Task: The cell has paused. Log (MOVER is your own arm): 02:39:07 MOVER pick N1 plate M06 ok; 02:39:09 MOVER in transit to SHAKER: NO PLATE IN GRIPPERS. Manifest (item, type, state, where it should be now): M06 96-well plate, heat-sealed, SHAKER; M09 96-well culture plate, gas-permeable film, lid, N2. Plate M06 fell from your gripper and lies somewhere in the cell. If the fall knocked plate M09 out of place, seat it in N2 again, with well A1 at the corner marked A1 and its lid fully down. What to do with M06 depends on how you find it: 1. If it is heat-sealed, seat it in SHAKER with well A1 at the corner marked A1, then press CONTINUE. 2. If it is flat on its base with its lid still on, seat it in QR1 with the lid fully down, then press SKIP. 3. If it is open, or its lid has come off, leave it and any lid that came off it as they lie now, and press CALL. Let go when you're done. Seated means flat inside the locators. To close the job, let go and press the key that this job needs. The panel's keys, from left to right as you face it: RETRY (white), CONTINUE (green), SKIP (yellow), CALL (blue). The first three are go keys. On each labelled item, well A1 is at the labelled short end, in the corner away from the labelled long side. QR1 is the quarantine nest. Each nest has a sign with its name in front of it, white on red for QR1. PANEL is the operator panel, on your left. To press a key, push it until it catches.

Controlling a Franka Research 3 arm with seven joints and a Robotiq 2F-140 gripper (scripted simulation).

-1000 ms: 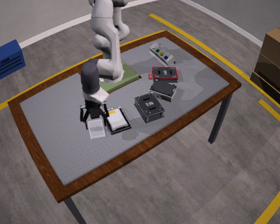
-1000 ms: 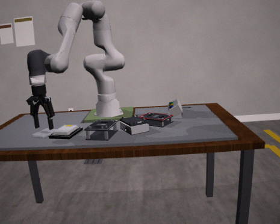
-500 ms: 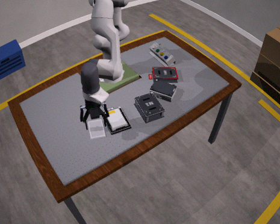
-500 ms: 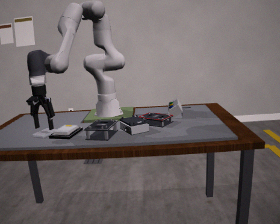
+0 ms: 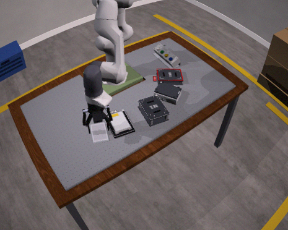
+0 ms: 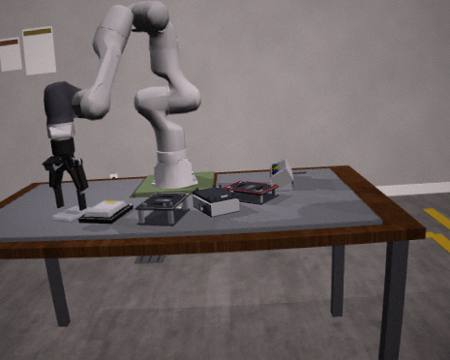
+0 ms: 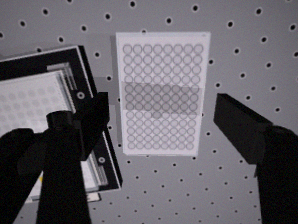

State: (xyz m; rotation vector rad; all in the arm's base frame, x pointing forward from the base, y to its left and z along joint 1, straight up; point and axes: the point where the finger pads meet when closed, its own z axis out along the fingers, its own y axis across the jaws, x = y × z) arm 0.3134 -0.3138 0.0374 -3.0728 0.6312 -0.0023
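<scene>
My gripper is now 40 mm above the heat-sealed plate. From my hand the other things lie so: blue call key: 220 mm behind, 700 mm to the left, 20 mm above; yellow skip key: 270 mm behind, 710 mm to the left, 20 mm above; dark nest N1: 60 mm ahead, 330 mm to the left.
</scene>
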